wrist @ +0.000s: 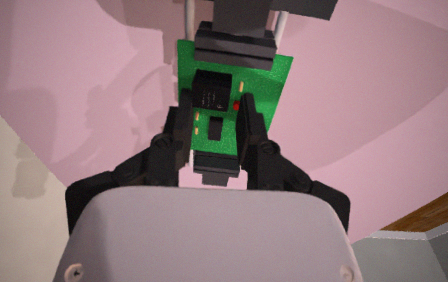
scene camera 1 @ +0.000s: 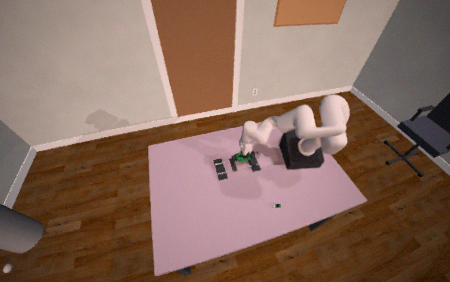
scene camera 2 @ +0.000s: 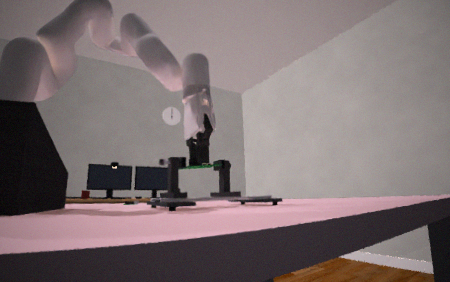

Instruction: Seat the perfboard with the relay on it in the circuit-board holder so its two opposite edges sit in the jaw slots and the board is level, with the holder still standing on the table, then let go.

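Frame: origin at the arm's base, x ahead, y left, z up, level; centimetres.
Where they show: gripper, fingertip midpoint: [wrist: 216, 107] [scene camera 1: 243, 155] [scene camera 2: 199, 164]; arm's base, origin of the base link: [scene camera 1: 306, 147].
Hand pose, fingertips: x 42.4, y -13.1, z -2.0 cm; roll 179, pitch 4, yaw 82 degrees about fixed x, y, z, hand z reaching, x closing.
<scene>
Things, the pixels of their top centre, and the offset from my fingertips. "spot": a spot on its surface instead. Level surfaces: height alone.
- green perfboard, middle of its top: [wrist: 224, 126] [scene camera 2: 199, 159] [scene camera 1: 243, 154] dx +0.5, dy +0.7, dz +1.4 cm
- black circuit-board holder, middle of its top: [wrist: 217, 162] [scene camera 2: 214, 160] [scene camera 1: 237, 156] dx +4.6, dy +0.0, dz +1.4 cm
- black relay, middle of its top: [wrist: 210, 100] dx -1.7, dy -0.1, dz +1.4 cm
- flat dark rack-like piece, surface spot: [scene camera 1: 220, 169] spot: dx +16.7, dy -1.0, dz -8.7 cm
- pink table, its level: dz -10.3 cm
- small green-and-white item, middle of its top: [scene camera 1: 277, 205] dx -4.6, dy +36.3, dz -9.0 cm
The green perfboard [scene camera 1: 243, 158] [scene camera 2: 212, 165] [wrist: 266, 85] lies between the two jaws of the black circuit-board holder [scene camera 1: 255, 163] [scene camera 2: 173, 179] [wrist: 240, 19]. In the wrist view, one board edge runs under the upper jaw's lip and the opposite edge meets the lower jaw; the slots themselves are hidden. In scene camera 2 the board looks close to level. The holder stands upright on the table. The black relay [wrist: 212, 91] is on the board's top face, between the fingers. My gripper [scene camera 1: 244, 153] [scene camera 2: 199, 163] [wrist: 216, 107] points down, shut on the perfboard with its relay.
A flat dark rack-like piece [scene camera 1: 220, 169] lies beside the holder on the pink table [scene camera 1: 190, 225] [scene camera 2: 100, 235]. A small green-and-white item [scene camera 1: 277, 205] lies nearer the table's front edge. The arm's black base [scene camera 1: 301, 157] [scene camera 2: 30, 165] stands on the other side of the holder.
</scene>
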